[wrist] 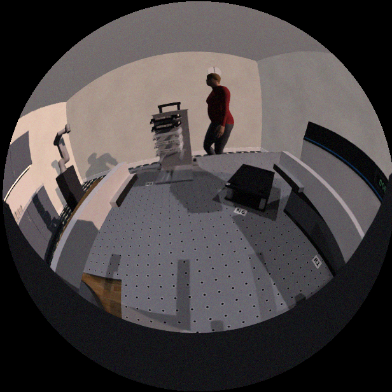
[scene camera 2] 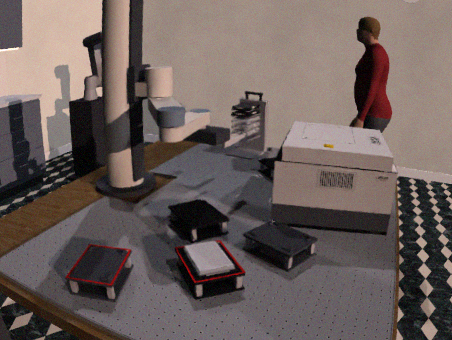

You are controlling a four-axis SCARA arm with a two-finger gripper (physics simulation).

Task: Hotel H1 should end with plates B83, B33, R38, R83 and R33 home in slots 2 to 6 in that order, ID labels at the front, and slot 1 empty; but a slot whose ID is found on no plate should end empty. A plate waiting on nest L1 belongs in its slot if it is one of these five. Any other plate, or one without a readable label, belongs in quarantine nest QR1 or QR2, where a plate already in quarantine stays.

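Places are measured from the arm's base along level axes (x back, y right, z up), in metres.
Pixels of known places: arm's base, origin of the base link: [scene camera 2: 125,185].
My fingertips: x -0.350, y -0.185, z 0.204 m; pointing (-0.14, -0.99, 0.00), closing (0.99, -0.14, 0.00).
For each thing: its middle in the pictures, then the offset to it from my fingertips.
- Hotel H1, body centre: [scene camera 2: 250,123] dx +0.040, dy -0.402, dz -0.045 m
- pale plate, body centre: [scene camera 2: 208,257] dx -0.225, dy +0.625, dz -0.134 m
- black nest, body centre: [scene camera 2: 197,218] dx -0.082, dy +0.396, dz -0.161 m
- dark grey nest, body centre: [scene camera 2: 280,243] dx -0.351, dy +0.444, dz -0.164 m
- large white instrument, body centre: [scene camera 2: 335,172] dx -0.441, dy +0.086, dz -0.065 m
Hotel H1 [scene camera 2: 263,127] [wrist: 187,135] stands at the back of the table, with several plates stacked inside. The upper levels look dark and the lower ones pale; their ID labels cannot be read. My gripper [scene camera 2: 219,135] [wrist: 206,159] is open and empty, with its fingers wide apart above the table, in front of the hotel and apart from it. A pale plate [scene camera 2: 209,258] sits on a red-edged nest [scene camera 2: 237,274] in the scene view; no readable label shows on it. Another red-edged nest [scene camera 2: 99,265] at the front left holds no plate. Which nests are L1, QR1 and QR2 cannot be read.
A black nest [scene camera 2: 198,218] and a dark grey nest [scene camera 2: 281,239] stand near the red-edged ones. A large white instrument [scene camera 2: 334,192] stands on the right. A black nest [wrist: 251,179] marked N6 is right of the hotel. A person in red [scene camera 2: 372,82] [wrist: 218,107] stands behind.
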